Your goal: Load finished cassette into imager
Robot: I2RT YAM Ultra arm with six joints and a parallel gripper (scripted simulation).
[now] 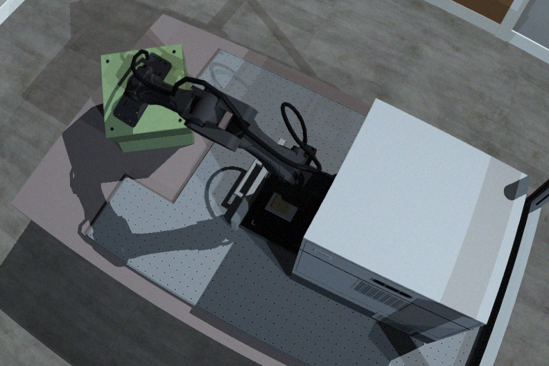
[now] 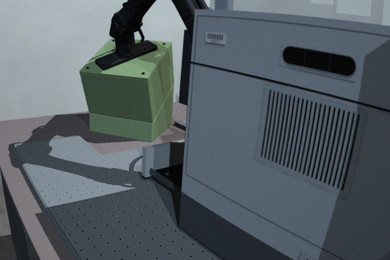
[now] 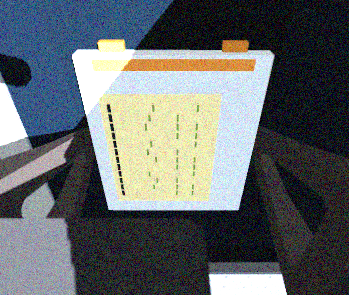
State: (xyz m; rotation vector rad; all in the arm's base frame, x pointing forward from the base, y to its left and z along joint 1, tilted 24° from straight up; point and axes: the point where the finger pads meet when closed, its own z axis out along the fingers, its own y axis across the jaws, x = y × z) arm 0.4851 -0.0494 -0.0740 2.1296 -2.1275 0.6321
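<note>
The cassette FINISHED is 10 mm below my hand. From my hand the other things lie so: imager drawer: 30 mm ahead.
</note>
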